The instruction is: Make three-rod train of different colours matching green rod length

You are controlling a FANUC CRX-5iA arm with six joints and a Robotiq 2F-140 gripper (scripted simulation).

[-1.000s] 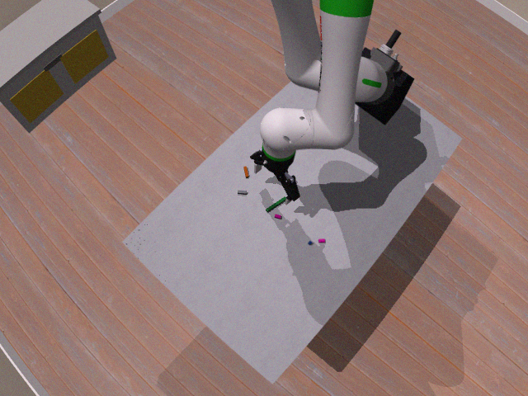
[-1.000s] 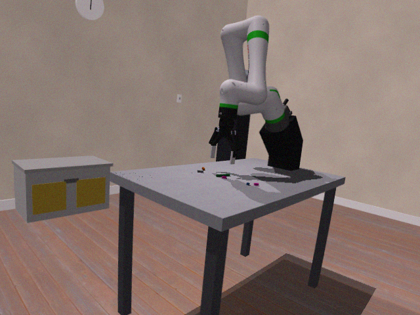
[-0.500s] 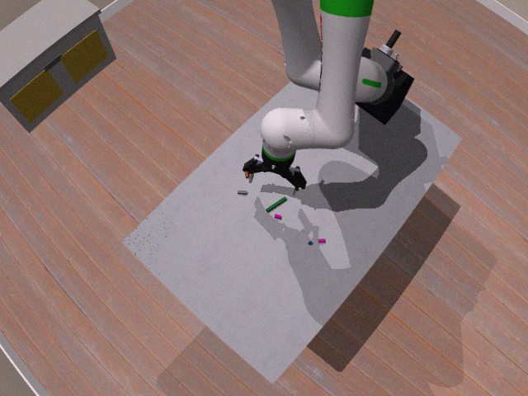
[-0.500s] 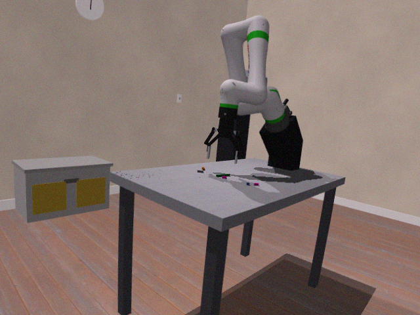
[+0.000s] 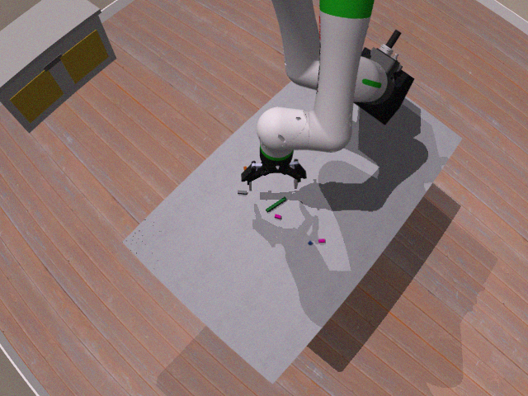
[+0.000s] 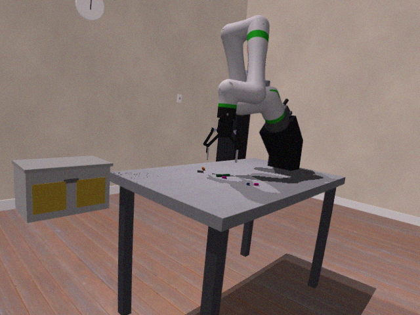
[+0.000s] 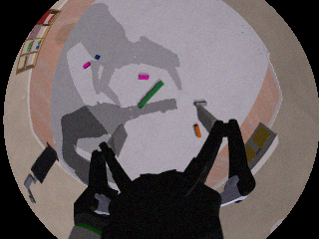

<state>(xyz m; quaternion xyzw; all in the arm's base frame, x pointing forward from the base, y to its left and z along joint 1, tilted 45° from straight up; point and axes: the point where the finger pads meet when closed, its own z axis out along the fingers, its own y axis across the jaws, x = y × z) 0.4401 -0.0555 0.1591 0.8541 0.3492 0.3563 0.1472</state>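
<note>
Right now the small blue rod is 210 mm to the left of my hand, 70 mm below it and 50 mm ahead of it. The rest, counted from my hand: orange rod: 120 mm to the right, 70 mm below; then grey rod: 80 mm to the right, 70 mm below, 60 mm ahead; then green rod: 70 mm below, 40 mm to the left, 20 mm ahead.
</note>
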